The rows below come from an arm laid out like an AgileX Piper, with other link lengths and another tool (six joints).
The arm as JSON. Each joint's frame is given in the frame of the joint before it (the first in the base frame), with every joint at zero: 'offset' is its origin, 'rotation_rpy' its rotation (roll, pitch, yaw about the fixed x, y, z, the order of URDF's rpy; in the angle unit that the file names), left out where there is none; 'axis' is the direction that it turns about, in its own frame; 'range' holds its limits. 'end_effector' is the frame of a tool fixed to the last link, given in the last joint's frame.
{
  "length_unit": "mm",
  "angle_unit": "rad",
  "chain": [
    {
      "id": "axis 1",
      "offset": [
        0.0,
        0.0,
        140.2
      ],
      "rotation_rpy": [
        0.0,
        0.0,
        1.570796
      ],
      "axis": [
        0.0,
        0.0,
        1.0
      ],
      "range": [
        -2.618,
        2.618
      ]
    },
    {
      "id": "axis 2",
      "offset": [
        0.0,
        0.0,
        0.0
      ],
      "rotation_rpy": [
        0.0,
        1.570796,
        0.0
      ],
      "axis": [
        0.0,
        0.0,
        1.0
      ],
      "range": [
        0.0,
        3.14
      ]
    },
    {
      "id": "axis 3",
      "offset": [
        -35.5,
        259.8,
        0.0
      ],
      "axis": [
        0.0,
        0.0,
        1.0
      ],
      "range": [
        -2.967,
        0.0
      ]
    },
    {
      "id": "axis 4",
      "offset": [
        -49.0,
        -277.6,
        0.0
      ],
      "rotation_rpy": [
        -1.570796,
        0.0,
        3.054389
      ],
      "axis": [
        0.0,
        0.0,
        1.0
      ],
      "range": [
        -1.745,
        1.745
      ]
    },
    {
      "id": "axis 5",
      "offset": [
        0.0,
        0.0,
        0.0
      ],
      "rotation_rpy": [
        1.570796,
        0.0,
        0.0
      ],
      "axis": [
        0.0,
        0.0,
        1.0
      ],
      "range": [
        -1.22,
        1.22
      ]
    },
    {
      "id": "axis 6",
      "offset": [
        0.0,
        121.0,
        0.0
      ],
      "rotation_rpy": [
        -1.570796,
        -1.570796,
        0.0
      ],
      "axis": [
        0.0,
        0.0,
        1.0
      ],
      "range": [
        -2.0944,
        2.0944
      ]
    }
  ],
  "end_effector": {
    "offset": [
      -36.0,
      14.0,
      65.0
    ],
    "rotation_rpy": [
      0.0,
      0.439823,
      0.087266
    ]
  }
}
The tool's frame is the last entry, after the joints.
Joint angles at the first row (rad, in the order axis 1, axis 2, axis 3, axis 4, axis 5, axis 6):
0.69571, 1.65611, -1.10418, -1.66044, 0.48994, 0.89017
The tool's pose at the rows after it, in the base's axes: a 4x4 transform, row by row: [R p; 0 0 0 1], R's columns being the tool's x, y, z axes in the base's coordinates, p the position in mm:
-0.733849, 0.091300, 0.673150, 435.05; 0.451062, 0.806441, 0.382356, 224.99; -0.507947, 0.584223, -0.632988, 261.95; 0, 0, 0, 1
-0.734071, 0.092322, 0.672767, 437.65; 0.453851, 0.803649, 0.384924, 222.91; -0.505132, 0.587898, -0.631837, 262.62; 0, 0, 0, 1
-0.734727, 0.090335, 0.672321, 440.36; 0.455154, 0.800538, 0.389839, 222.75; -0.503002, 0.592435, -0.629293, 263.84; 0, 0, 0, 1
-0.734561, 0.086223, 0.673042, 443.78; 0.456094, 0.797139, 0.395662, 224.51; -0.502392, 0.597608, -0.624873, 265.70; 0, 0, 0, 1
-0.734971, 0.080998, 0.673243, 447.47; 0.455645, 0.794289, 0.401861, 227.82; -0.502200, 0.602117, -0.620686, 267.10; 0, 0, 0, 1
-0.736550, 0.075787, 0.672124, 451.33; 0.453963, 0.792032, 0.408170, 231.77; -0.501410, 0.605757, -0.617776, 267.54; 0, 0, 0, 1
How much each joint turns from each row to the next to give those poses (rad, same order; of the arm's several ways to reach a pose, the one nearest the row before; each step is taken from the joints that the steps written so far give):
-0.01329, 0.00347, -0.00734, -0.00091, -0.00783, 0.00015
-0.01024, 0.00152, -0.00468, -0.00046, -0.01059, -0.00003
-0.00702, 0.00476, -0.00959, -0.00033, -0.00998, -0.00003
-0.00394, 0.01032, -0.01712, -0.00032, -0.00752, 0.00004
-0.00125, 0.01478, -0.02104, -0.00020, -0.00602, -0.00004
-0.00054, 0.01743, -0.02202, -0.00029, -0.00636, 0.00006

